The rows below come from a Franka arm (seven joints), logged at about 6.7 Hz.
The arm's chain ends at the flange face. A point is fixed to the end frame.
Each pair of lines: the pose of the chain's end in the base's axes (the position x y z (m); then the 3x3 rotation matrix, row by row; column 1 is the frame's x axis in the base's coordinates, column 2 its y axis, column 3 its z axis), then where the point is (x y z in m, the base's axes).
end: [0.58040, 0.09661, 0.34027], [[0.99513, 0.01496, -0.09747], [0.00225, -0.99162, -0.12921], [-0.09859, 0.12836, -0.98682]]
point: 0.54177 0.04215 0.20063
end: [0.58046, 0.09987, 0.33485], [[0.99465, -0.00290, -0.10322], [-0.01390, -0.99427, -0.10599], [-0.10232, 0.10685, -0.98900]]
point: 0.54035 0.04917 0.19422
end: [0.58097, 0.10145, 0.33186], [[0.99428, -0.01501, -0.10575], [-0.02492, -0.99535, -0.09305], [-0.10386, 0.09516, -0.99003]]
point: 0.54006 0.05291 0.19070
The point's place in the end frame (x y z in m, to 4 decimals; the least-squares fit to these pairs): -0.0248 0.0355 0.1486
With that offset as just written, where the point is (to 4 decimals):
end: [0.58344, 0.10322, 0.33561], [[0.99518, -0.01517, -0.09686], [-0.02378, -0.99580, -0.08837], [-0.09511, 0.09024, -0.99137]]
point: 0.5438 0.0553 0.1939
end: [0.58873, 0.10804, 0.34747], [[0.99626, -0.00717, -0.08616], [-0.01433, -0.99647, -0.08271], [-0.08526, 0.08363, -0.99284]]
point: 0.5510 0.0607 0.2050
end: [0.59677, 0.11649, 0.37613], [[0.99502, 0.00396, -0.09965], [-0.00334, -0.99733, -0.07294], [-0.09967, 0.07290, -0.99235]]
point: 0.5574 0.0703 0.2337
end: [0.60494, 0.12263, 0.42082], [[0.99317, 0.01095, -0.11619], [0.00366, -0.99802, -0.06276], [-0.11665, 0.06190, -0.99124]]
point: 0.5634 0.0778 0.2786
